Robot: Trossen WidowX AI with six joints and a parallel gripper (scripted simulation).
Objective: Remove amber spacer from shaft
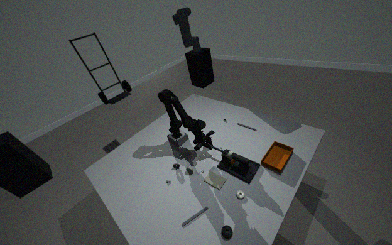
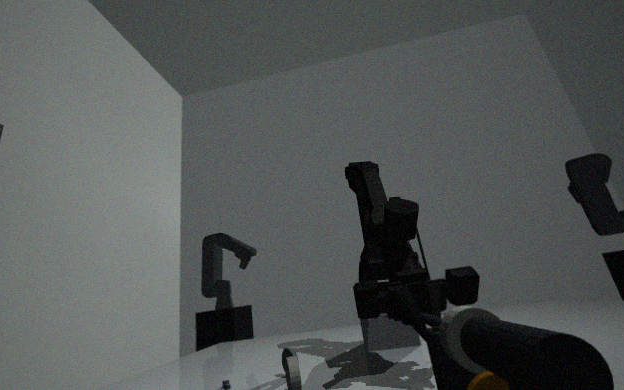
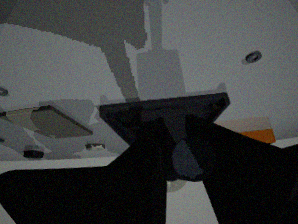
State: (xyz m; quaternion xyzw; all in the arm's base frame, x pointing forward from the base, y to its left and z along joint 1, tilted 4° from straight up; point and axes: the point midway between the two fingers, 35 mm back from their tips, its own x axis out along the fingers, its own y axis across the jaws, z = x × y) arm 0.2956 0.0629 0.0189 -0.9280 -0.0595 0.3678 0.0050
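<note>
The thin shaft is 60 mm ahead of my gripper tip, 20 mm above it and 10 mm to the left of it. Round my gripper tip: pale spacer (150 mm ahead, 20 mm to the left, 20 mm above); then amber spacer (160 mm ahead, 20 mm to the left, 20 mm below); then pale flat plate (150 mm to the right, 140 mm ahead, 50 mm below).
</note>
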